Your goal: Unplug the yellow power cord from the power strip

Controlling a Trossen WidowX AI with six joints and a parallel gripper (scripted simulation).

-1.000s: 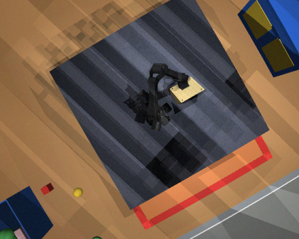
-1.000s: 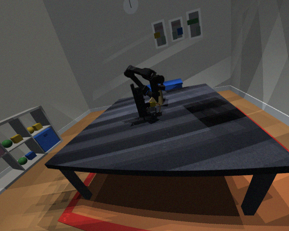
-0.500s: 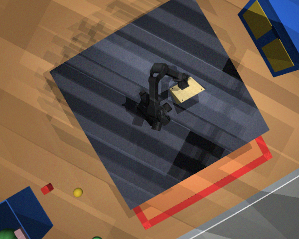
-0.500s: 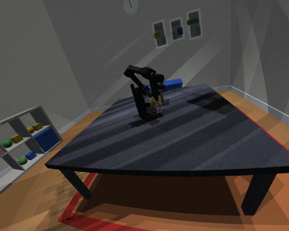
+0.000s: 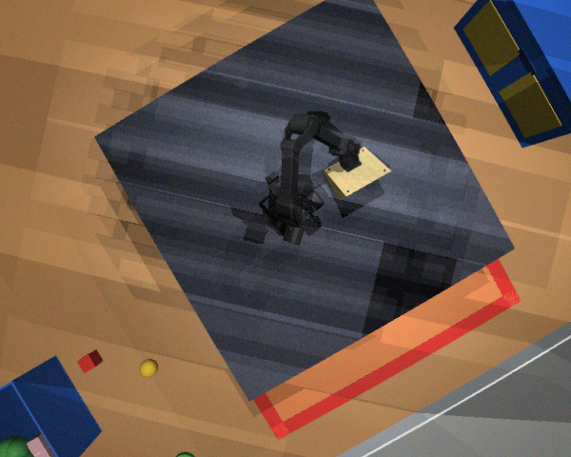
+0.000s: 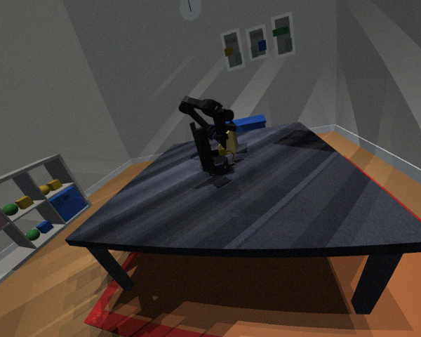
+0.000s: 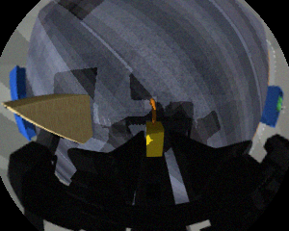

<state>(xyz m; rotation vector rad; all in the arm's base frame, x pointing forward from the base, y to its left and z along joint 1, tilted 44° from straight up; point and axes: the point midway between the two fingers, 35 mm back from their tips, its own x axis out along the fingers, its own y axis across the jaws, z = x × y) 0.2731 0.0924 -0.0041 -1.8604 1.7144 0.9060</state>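
My gripper tip is 1 cm short of the yellow plug, 4 cm to the left of it and 1 cm above it.
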